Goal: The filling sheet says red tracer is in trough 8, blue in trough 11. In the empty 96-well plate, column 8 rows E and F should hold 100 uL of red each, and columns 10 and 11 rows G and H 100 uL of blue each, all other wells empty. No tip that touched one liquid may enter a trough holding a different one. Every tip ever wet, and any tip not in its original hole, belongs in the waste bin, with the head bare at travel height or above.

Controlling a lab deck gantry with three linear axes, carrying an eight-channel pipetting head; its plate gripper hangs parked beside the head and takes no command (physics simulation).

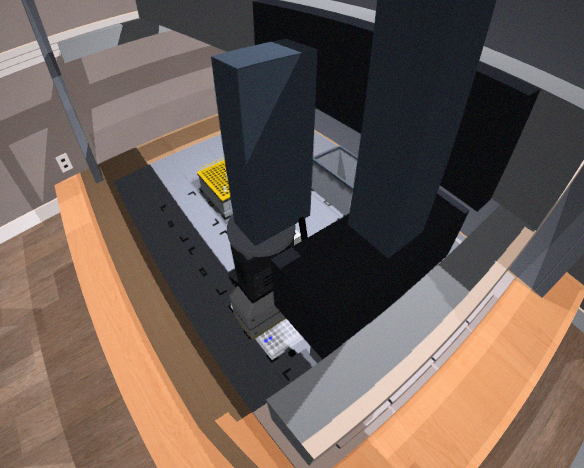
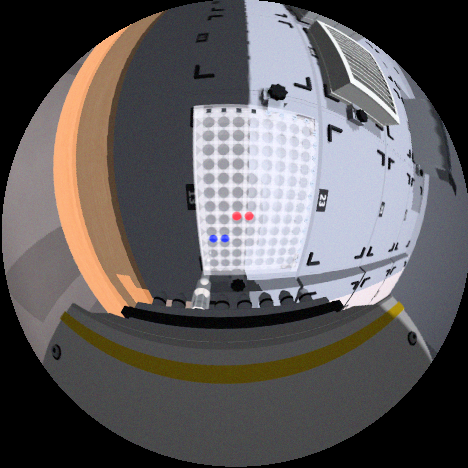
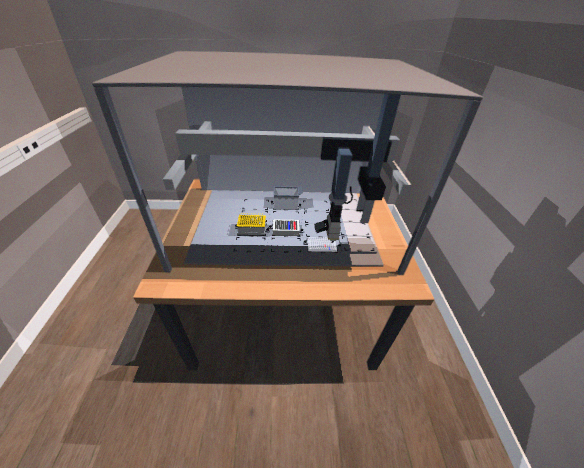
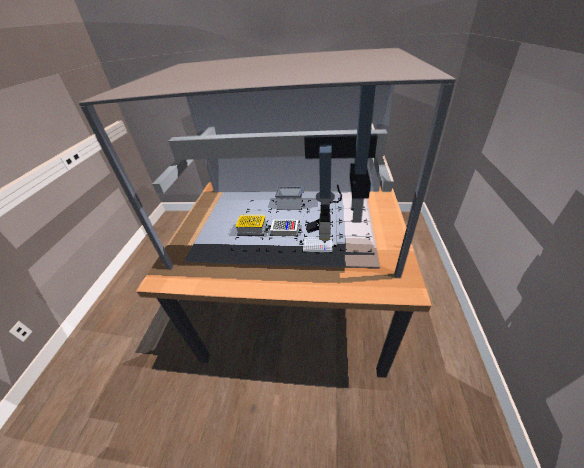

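The white 96-well plate (image 1: 292,330) (image 2: 197,160) (image 3: 316,245) (image 4: 310,246) has two red wells (image 2: 243,216) at column 8, rows E and F, and two blue wells (image 2: 219,238) at column 10, rows G and H. No blue shows in column 11. The pipetting head (image 1: 255,310) (image 3: 334,227) (image 4: 325,231) is low at the plate. One clear tip (image 2: 201,295) is on it, by the plate's corner; whether its end is inside a well is unclear. The trough block (image 2: 356,92) (image 3: 286,232) (image 4: 285,232) shows red and blue. My plate gripper (image 3: 366,220) (image 4: 357,220) hangs parked, open, holding no plate.
The yellow tip rack (image 1: 214,181) (image 3: 251,220) (image 4: 250,221) stands left of the trough block. The grey waste bin (image 1: 332,185) (image 3: 286,201) (image 4: 289,201) stands behind the trough block. Black clamp knobs (image 2: 277,92) (image 2: 238,285) sit at the plate's ends.
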